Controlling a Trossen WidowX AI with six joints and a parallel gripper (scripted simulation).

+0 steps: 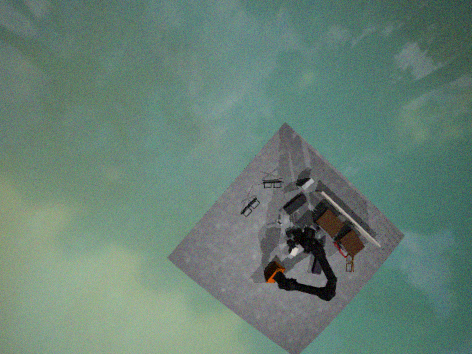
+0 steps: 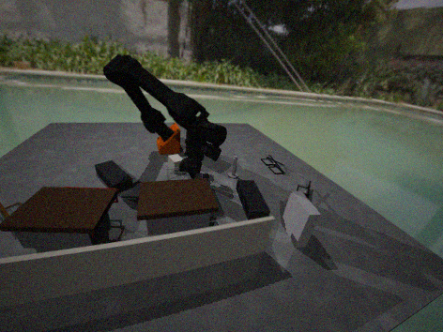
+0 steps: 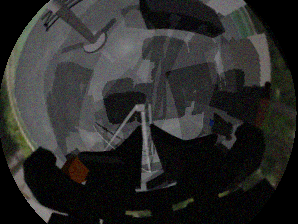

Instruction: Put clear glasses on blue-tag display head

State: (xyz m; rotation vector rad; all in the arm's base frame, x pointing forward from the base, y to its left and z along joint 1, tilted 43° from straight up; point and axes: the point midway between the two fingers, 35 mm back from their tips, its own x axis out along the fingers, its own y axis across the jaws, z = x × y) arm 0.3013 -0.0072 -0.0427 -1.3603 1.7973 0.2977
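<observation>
The small upright post is 160 mm to the left of my gripper tip, 10 mm ahead of it and 10 mm above it. From my gripper tip the other things lie so: white wall: 300 mm ahead, 240 mm to the right, 40 mm above; then grey box: 320 mm ahead, 170 mm to the left, 40 mm above; then small pale block: 100 mm behind, 40 mm to the right, 10 mm above.
</observation>
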